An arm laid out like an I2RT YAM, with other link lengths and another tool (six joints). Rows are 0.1 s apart.
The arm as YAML. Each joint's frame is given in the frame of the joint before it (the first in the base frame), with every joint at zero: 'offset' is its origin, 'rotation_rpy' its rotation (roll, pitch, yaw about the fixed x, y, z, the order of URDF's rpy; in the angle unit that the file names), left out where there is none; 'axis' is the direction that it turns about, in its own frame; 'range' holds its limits. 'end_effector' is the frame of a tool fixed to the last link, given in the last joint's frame.
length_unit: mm
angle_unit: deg
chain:
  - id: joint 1
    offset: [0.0, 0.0, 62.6]
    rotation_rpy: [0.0, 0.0, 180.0]
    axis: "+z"
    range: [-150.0, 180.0]
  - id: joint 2
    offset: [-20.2, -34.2, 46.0]
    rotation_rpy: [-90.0, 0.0, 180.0]
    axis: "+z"
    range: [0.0, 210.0]
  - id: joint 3
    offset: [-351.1, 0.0, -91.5]
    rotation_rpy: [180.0, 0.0, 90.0]
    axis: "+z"
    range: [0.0, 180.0]
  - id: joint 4
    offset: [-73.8, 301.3, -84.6]
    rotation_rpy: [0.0, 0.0, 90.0]
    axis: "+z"
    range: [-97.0, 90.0]
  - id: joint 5
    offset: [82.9, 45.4, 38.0]
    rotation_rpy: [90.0, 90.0, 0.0]
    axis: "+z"
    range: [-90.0, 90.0]
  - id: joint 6
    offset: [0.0, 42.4, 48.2]
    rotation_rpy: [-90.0, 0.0, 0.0]
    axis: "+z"
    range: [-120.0, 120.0]
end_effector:
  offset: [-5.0, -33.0, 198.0]
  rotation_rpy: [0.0, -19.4, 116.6]
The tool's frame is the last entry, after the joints.
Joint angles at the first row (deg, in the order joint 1, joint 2, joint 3, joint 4, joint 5, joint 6):
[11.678 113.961 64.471 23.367 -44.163 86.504]
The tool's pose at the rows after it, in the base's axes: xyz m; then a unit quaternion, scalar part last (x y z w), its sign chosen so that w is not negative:
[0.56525 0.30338 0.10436 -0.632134 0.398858 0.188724 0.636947]
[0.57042 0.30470 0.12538 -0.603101 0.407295 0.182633 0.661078]
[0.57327 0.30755 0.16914 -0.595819 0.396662 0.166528 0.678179]
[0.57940 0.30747 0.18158 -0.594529 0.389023 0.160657 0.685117]
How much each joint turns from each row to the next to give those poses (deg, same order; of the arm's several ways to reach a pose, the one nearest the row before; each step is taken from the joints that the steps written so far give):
[0.100 2.756 0.032 -1.467 -0.544 -0.002]
[0.304 -1.364 -1.937 5.818 1.323 6.106]
[0.520 -3.792 0.941 -0.818 1.319 1.696]
[-0.148 -0.123 1.256 0.106 -0.078 0.196]

